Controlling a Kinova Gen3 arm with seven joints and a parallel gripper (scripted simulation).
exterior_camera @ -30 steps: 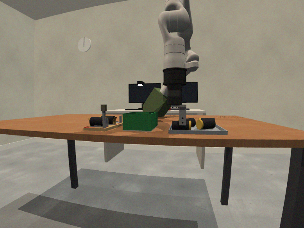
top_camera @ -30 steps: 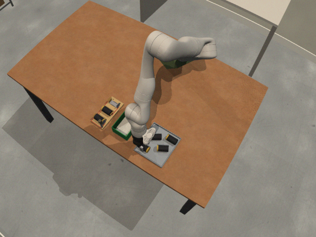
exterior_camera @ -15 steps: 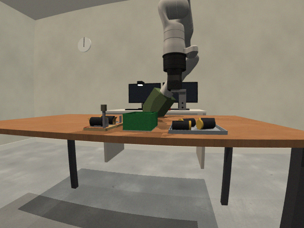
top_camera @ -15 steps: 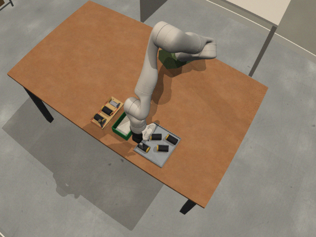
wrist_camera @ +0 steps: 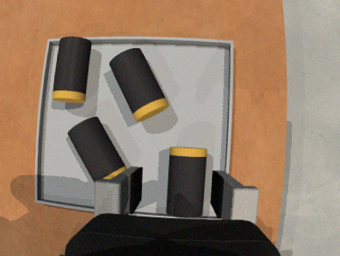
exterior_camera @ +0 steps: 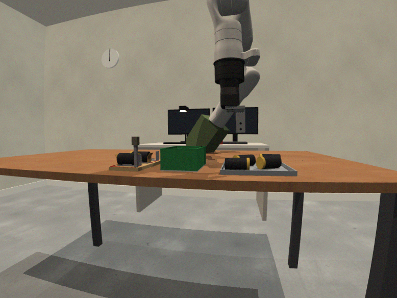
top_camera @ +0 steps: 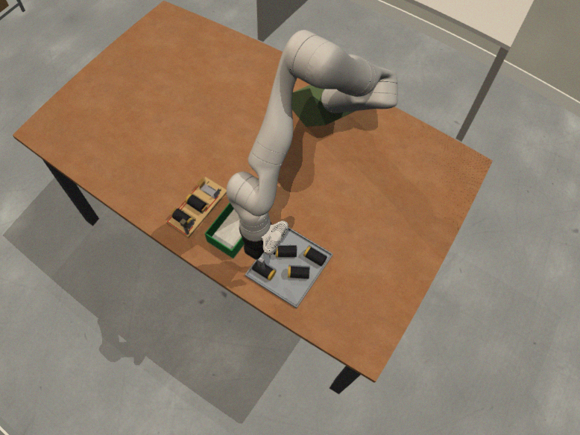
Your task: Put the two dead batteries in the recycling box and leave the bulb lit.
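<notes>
The grey tray lies 110 mm below my hand, 60 mm behind it and 40 mm to the left of it. From my hand the other things lie so: green recycling box: 160 mm to the right, 100 mm below, 40 mm behind.
</notes>
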